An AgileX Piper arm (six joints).
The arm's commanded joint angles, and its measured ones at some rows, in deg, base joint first. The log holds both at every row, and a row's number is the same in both.
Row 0, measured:
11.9 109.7 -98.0 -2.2 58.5 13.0
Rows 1 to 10, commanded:
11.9 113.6 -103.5 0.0 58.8 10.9
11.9 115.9 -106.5 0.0 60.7 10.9
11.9 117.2 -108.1 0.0 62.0 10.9
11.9 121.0 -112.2 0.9 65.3 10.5
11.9 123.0 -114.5 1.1 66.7 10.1
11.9 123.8 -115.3 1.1 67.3 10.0
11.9 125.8 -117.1 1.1 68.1 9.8
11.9 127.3 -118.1 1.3 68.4 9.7
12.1 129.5 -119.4 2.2 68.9 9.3
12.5 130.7 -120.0 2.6 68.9 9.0
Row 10, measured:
12.0 129.0 -119.0 1.7 68.1 10.3
